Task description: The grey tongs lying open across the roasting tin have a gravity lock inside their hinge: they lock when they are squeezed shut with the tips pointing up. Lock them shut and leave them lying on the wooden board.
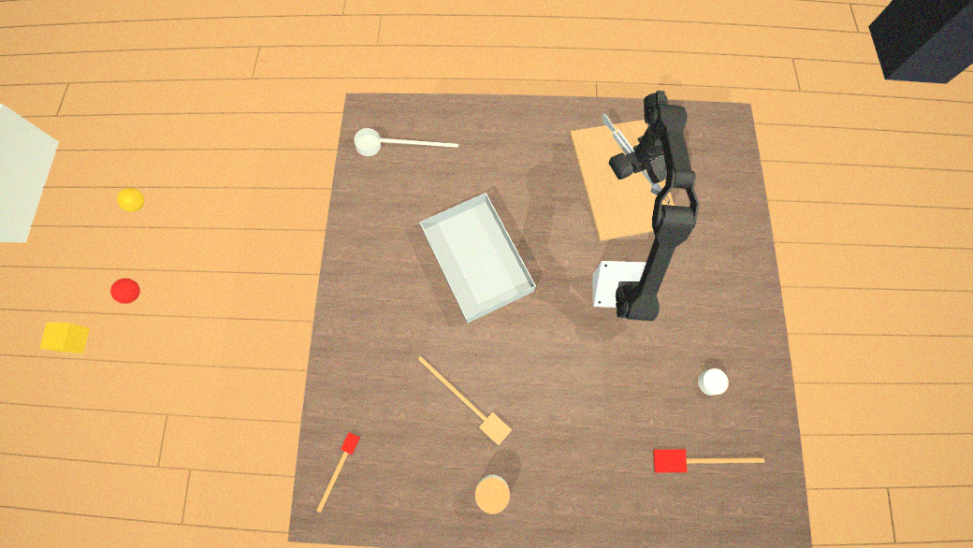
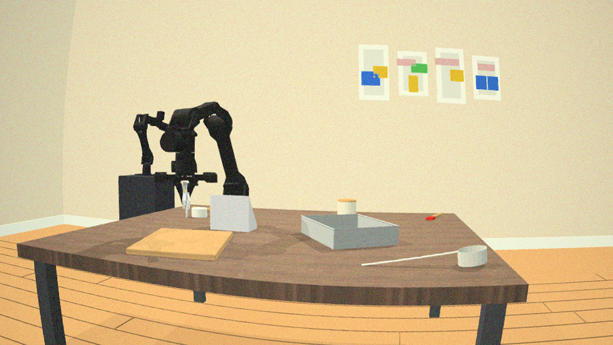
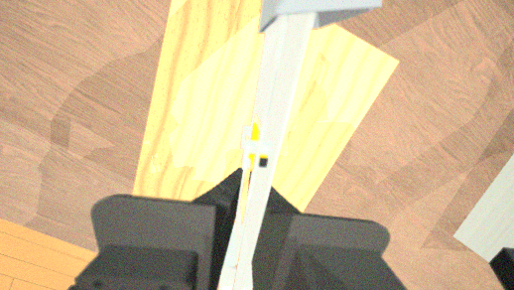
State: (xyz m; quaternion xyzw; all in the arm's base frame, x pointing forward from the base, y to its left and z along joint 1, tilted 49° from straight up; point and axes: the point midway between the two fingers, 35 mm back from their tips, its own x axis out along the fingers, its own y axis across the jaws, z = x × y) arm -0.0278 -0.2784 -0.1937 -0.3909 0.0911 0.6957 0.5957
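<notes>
Now: gripper tip 90 mm above the wooden board, 30 mm to the left of it and 10 mm short of it. Also, from my gripper tip: roasting tin 430 mm ahead, 230 mm to the left, 70 mm below; then white cylinder 560 mm to the left, 190 mm behind, 80 mm below; then cork-lidded jar 840 mm to the left, 380 mm ahead, 70 mm below.
</notes>
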